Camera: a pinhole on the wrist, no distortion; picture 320 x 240 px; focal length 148.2 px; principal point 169.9 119.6 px. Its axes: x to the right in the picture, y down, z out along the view. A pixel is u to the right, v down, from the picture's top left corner.
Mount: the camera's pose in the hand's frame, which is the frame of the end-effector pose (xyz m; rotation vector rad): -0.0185 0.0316 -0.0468 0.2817 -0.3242 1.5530
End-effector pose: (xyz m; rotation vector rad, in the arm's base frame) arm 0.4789 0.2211 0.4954 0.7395 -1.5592 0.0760
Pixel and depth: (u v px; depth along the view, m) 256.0 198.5 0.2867
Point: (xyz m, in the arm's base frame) 0.1893 0.2251 0.3180
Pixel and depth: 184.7 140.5 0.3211
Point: 0.2766 0.0810 0.3668
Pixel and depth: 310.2 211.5 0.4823
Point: -0.1641 0.3065 0.2070
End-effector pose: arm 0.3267 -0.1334 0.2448 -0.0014 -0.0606 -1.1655
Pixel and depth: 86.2 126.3 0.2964
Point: 0.0882 -0.1858 0.3999
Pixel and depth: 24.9 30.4 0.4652
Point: -0.1036 -0.5821 0.4598
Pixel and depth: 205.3 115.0 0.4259
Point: 0.2701 -0.1187 0.6286
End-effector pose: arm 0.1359 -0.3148 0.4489 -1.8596 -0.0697 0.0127
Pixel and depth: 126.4 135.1 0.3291
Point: 0.0581 -0.0552 0.5582
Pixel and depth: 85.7 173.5 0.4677
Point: -0.0908 0.0550 0.7369
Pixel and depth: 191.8 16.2 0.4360
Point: 0.3888 0.0938 0.4152
